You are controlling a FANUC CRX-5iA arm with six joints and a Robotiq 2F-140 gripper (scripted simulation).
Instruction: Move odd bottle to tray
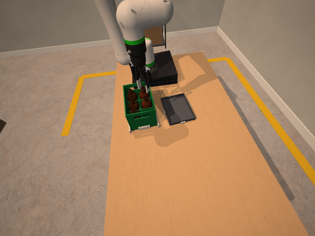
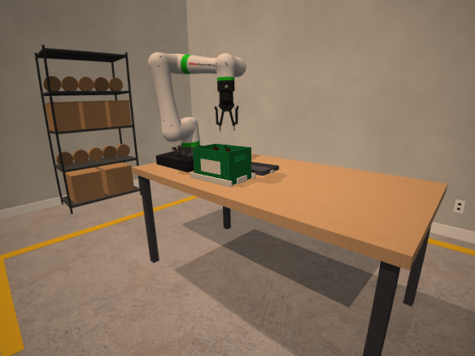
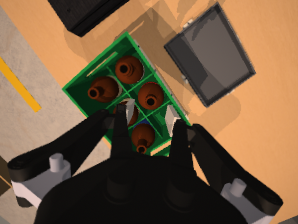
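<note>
Now: the green crate 170 mm below my hand and 50 mm to the right of it. Also, from my hand: dark grey tray 240 mm below, 220 mm to the left, 30 mm ahead; glass bottle 170 mm below, 90 mm behind.
</note>
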